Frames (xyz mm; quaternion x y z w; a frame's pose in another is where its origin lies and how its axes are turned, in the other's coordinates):
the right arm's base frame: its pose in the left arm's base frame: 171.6 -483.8 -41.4 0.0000 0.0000 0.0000 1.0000
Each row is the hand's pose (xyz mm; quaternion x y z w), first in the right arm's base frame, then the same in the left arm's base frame.
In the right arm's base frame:
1: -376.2 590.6 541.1 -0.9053 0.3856 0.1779 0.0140
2: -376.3 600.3 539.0 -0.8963 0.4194 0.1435 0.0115
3: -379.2 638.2 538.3 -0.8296 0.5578 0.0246 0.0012
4: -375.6 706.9 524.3 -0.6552 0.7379 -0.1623 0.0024
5: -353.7 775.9 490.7 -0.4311 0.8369 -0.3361 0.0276
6: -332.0 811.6 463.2 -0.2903 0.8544 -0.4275 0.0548
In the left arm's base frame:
1: -204.6 106.8 499.7 -0.9053 0.3856 0.1779 0.0140
2: -204.7 116.5 497.6 -0.8963 0.4194 0.1435 0.0115
3: -207.6 154.4 496.9 -0.8296 0.5578 0.0246 0.0012
4: -204.0 223.1 482.9 -0.6552 0.7379 -0.1623 0.0024
5: -182.1 292.1 449.3 -0.4311 0.8369 -0.3361 0.0276
6: -160.4 327.8 421.8 -0.2903 0.8544 -0.4275 0.0548

